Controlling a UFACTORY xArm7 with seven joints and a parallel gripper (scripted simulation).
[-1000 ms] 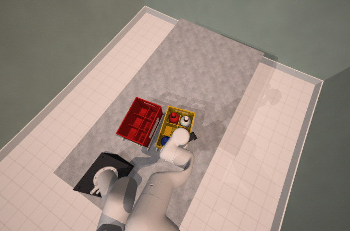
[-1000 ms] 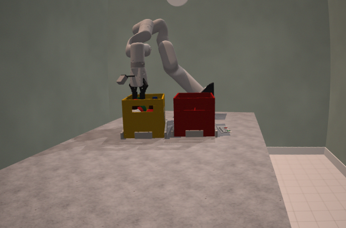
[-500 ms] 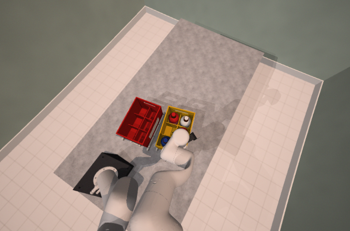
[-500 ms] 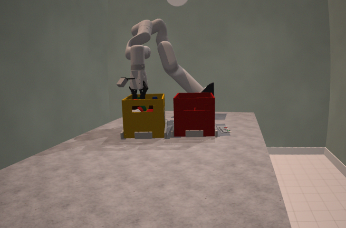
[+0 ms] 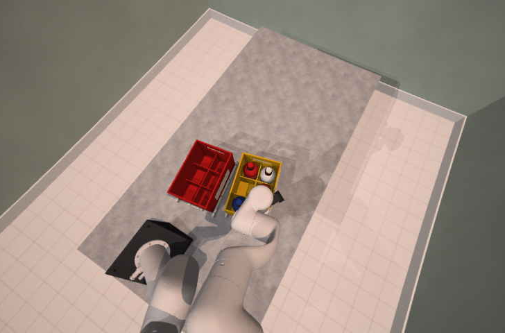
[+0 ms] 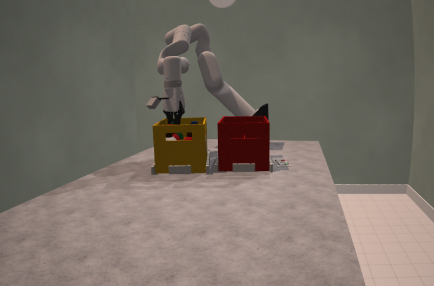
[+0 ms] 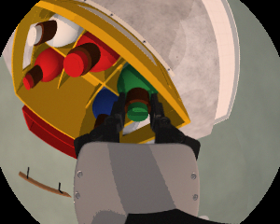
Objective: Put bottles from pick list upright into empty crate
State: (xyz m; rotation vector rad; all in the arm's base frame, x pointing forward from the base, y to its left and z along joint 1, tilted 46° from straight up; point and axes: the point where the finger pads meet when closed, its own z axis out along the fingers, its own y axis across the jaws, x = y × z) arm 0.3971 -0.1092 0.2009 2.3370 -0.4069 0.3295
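My gripper is now 7 cm above the green-labelled bottle. Round my hand: blue bottle 8 cm to the left, 7 cm below, 3 cm behind; then white bottle 17 cm ahead, 7 cm to the left, 7 cm below; then yellow crate 7 cm to the left, 7 cm below, 7 cm ahead.
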